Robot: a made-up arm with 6 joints.
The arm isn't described. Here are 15 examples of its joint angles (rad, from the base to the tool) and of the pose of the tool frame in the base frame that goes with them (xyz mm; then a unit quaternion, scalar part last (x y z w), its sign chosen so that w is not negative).
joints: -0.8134 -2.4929 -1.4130 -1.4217 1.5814 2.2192
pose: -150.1 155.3 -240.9 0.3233 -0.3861 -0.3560 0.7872
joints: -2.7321 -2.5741 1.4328 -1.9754 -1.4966 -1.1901
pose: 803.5 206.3 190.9 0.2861 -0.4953 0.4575 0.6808
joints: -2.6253 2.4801 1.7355 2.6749 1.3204 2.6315
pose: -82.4 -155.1 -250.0 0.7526 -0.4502 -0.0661 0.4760
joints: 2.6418 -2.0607 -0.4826 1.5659 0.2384 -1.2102
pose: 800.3 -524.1 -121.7 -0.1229 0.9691 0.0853 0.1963
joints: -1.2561 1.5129 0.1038 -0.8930 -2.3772 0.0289
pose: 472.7 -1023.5 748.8 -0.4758 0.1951 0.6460 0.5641
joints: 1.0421 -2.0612 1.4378 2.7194 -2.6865 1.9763
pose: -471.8 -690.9 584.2 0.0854 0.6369 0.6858 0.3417
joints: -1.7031 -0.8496 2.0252 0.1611 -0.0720 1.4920
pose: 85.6 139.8 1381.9 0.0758 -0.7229 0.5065 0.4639
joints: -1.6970 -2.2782 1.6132 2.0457 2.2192 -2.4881
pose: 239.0 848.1 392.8 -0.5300 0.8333 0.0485 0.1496
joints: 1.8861 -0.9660 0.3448 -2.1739 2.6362 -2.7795
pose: 231.6 -801.3 1351.9 -0.1685 0.8288 0.5066 0.1674
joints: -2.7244 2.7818 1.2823 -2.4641 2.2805 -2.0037
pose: -23.9 -20.0 -336.3 -0.1147 -0.6516 -0.4133 0.6257
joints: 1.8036 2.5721 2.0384 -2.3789 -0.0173 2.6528
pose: -35.7 -57.0 -87.1 0.0577 0.8488 -0.3198 0.4170
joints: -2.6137 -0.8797 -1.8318 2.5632 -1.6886 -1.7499
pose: 727.7 423.6 820.4 -0.4643 0.2128 0.6427 0.5710
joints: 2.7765 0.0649 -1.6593 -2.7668 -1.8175 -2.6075
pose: 286.4 -191.4 1503.7 -0.1405 0.0168 -0.4496 0.8819
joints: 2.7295 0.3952 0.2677 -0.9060 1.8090 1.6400
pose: -511.6 255.5 1656.5 -0.7100 -0.4886 -0.5028 0.0664
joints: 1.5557 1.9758 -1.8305 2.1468 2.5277 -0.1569
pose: -92.8 763.4 672.6 0.5481 -0.5744 -0.2917 0.5335
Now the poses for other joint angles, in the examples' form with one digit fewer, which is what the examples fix.
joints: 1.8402 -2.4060 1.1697 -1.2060 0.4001 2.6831
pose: 251 -932 239 -0.015 0.466 -0.100 0.879
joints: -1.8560 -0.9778 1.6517 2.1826 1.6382 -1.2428
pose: 273 421 1453 0.150 0.229 0.717 0.641
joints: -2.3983 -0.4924 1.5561 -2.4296 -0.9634 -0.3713
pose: 39 -102 1556 0.283 0.841 -0.328 0.324
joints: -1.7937 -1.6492 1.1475 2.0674 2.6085 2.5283
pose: 316 941 871 0.778 -0.561 0.024 0.282
